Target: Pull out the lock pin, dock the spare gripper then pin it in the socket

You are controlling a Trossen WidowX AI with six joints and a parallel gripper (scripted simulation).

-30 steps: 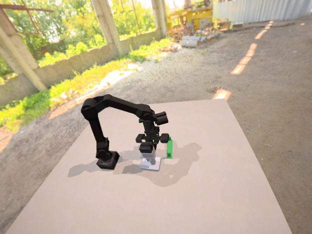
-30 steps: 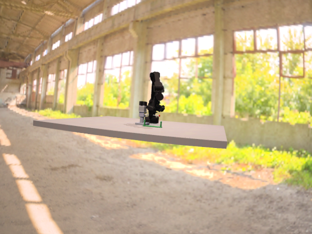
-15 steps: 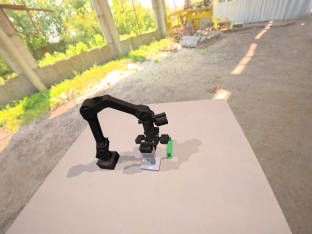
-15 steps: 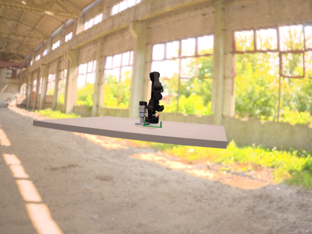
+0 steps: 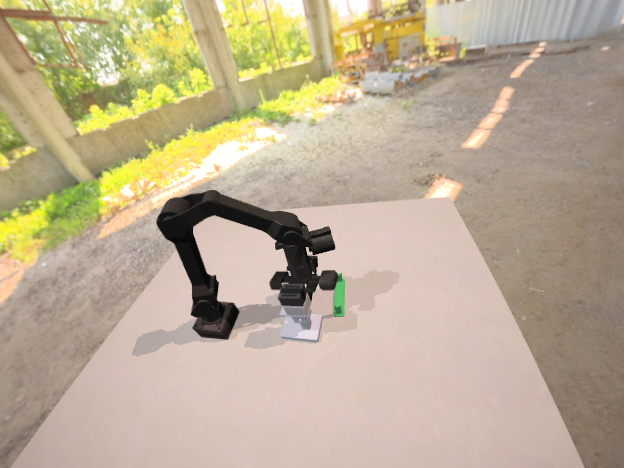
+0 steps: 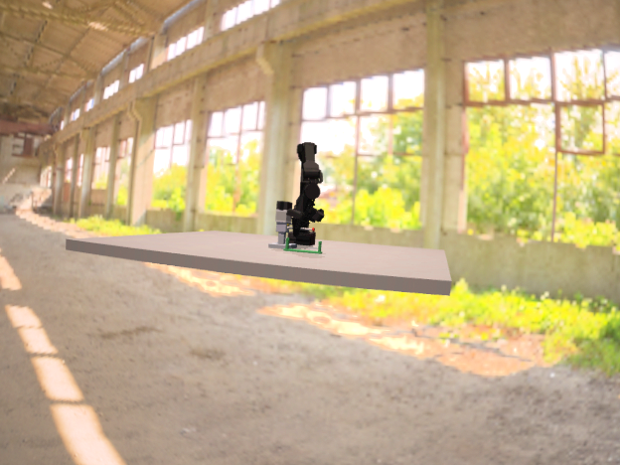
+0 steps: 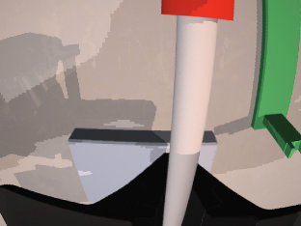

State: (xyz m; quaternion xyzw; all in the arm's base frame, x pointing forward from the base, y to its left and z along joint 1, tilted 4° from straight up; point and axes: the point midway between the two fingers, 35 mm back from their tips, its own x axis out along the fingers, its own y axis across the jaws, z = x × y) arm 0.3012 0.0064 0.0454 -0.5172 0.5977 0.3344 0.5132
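The grey mount lies 5 cm to the right of my gripper tip and 3 cm behind it. Round my gripper tip: green cradle 9 cm ahead, 4 cm to the left, 2 cm below; then spare gripper 8 cm above, 5 cm to the right, 2 cm behind.
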